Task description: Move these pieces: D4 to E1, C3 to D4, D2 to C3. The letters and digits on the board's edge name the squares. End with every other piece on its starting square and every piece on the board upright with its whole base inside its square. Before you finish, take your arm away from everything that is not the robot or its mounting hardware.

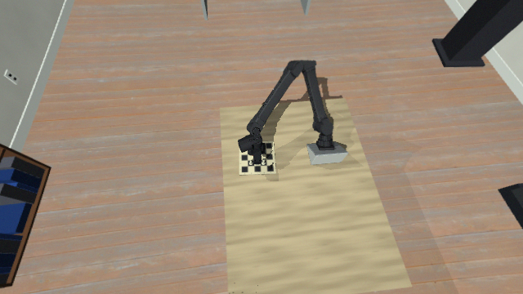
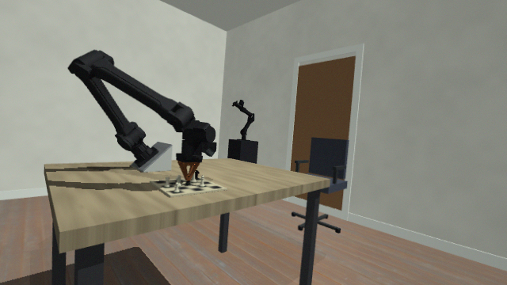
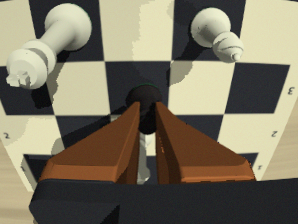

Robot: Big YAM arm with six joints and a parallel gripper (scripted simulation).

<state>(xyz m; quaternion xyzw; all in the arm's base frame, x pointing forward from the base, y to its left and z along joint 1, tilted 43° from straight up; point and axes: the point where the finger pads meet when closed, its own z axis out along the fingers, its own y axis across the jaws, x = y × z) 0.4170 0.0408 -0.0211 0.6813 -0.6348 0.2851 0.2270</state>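
My gripper is now 10 mm past the small chessboard and 30 mm above it. From my hand the other things lie so: black pawn: 10 mm below.
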